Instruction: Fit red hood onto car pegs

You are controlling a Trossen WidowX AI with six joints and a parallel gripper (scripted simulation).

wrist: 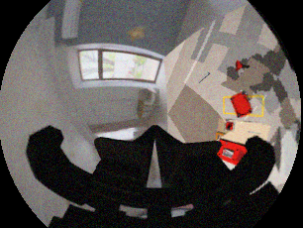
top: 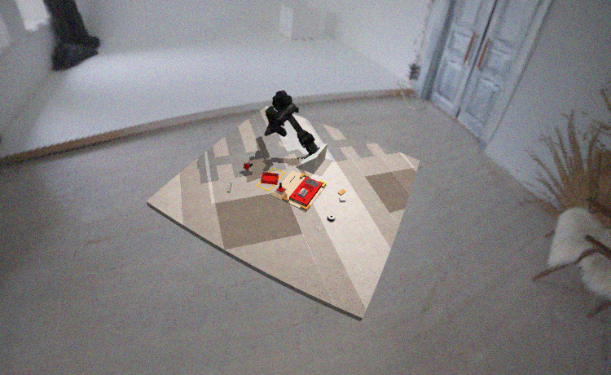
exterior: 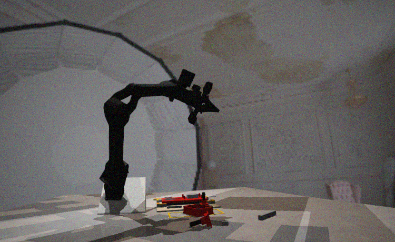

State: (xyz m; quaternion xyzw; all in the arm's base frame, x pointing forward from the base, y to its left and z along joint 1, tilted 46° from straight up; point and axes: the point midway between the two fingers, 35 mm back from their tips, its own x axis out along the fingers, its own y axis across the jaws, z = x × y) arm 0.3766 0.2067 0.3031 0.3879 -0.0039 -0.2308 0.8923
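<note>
Now: the red hood 380 mm below my gripper tip, 110 mm behind it and 40 mm to the right of it. Also, from my gripper tip: black-and-white wheel 390 mm to the left, 380 mm below, 50 mm behind; grey engine block 360 mm below, 190 mm to the left, 100 mm behind.
</note>
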